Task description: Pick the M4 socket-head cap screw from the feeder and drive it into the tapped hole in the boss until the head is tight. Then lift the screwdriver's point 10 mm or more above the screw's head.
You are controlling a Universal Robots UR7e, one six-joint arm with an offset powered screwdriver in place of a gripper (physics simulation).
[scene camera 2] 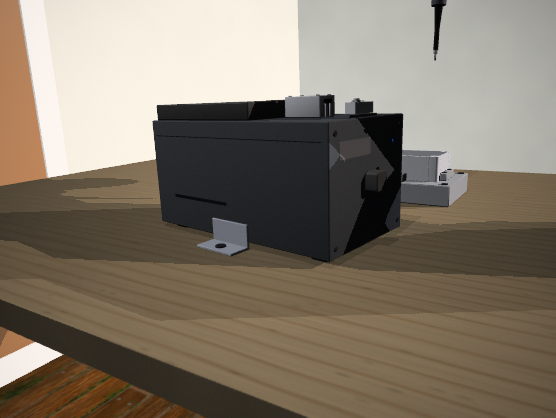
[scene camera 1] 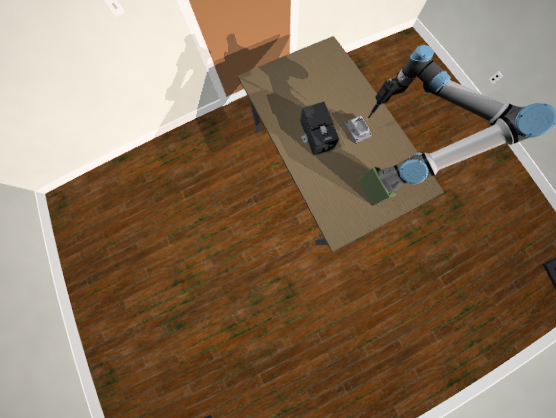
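What I can see here is a black screw feeder (scene camera 1: pixel 315 138).
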